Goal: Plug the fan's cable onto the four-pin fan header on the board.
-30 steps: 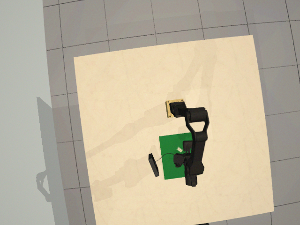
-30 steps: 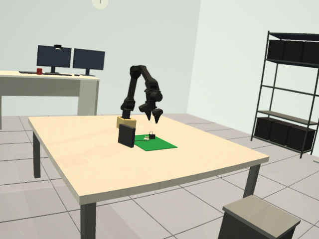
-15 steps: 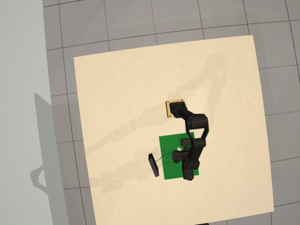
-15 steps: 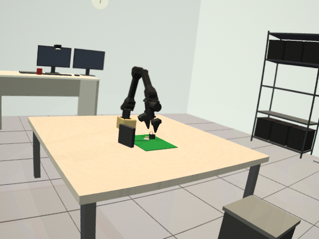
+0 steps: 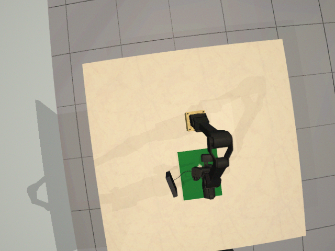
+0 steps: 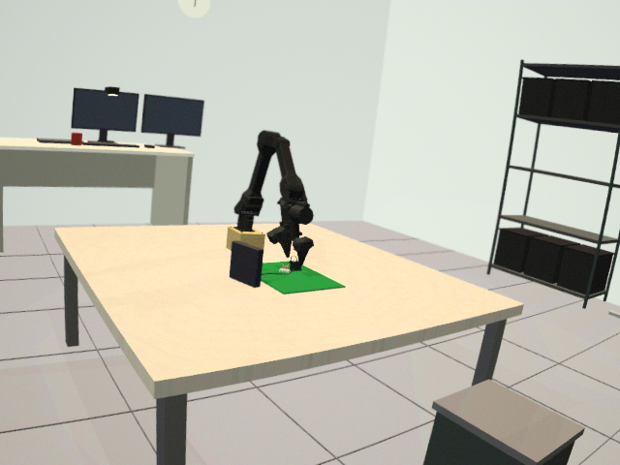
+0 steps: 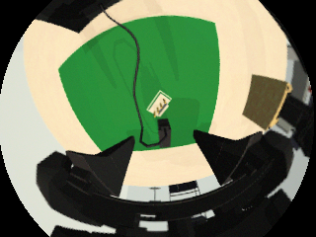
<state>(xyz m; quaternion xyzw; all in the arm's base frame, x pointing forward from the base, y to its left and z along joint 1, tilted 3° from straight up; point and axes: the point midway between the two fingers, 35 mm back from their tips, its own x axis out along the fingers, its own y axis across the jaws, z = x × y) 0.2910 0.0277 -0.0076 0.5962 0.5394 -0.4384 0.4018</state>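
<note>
Now: gripper tip 10 mm to the right of the dark plug and 20 mm above it. The rest, counted from my gripper tip: green board: 40 mm ahead, 50 mm to the right, 50 mm below; black fan: 50 mm ahead, 220 mm to the right, 20 mm above; four-pin header: 40 mm to the right, 40 mm below.
</note>
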